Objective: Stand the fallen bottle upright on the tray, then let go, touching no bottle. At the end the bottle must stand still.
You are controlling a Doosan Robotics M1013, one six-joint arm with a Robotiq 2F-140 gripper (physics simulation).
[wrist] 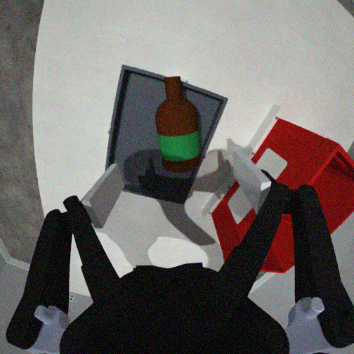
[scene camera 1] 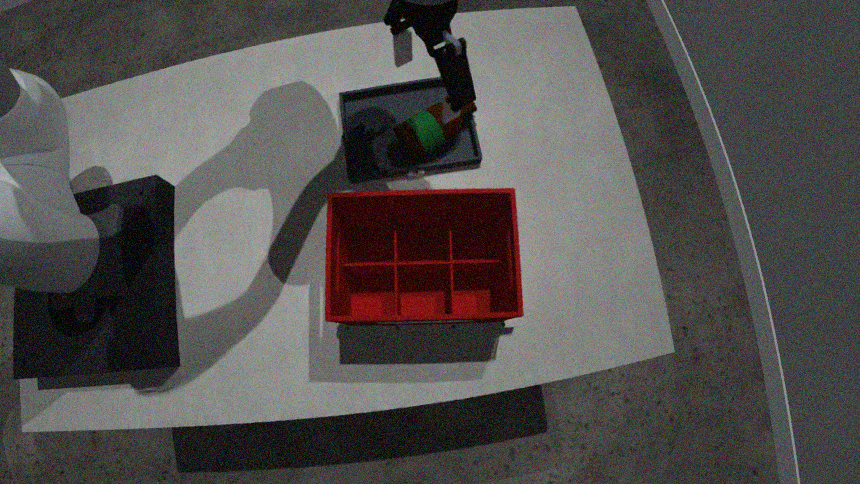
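The fallen bottle, brown with a green band, lies on its side in the dark grey tray. In the scene view its neck points to the upper right, at the tray's right rim; in the wrist view the neck points up across the tray's far rim. My gripper is open with its fingers wide apart and nothing between them. It hangs above the tray, tilted. In the scene view one finger overlaps the bottle's neck; in the wrist view the bottle shows beyond the fingertips.
A red crate with compartment dividers stands close beside the tray, below it in the scene view. A black block and the white arm are at the left. The pale table ends at the right of the scene view.
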